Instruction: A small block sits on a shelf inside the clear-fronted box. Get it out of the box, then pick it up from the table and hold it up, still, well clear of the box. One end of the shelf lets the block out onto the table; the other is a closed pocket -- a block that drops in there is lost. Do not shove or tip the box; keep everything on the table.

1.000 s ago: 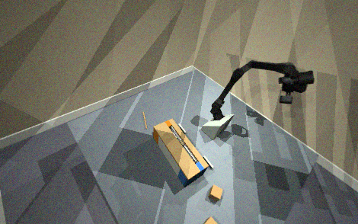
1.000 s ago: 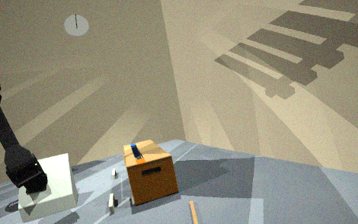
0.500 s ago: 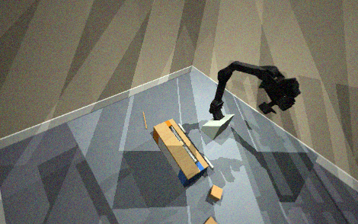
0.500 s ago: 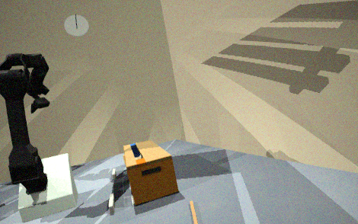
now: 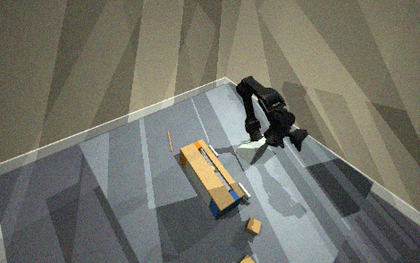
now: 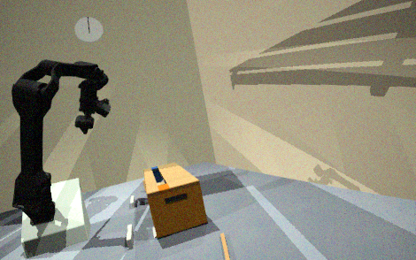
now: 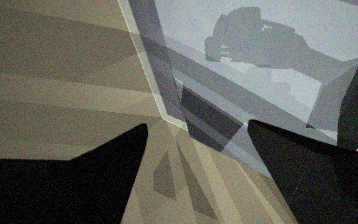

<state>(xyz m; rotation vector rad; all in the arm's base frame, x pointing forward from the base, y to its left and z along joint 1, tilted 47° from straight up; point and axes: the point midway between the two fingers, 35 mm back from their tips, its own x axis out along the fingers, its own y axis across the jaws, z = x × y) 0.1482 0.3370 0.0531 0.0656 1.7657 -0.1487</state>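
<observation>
Right now the tan box is 290 mm below my gripper tip, 210 mm to the right of it and 210 mm ahead of it. From my gripper tip the other things lie so: thin orange stick (580 mm to the right, 350 mm below, 260 mm ahead).
</observation>
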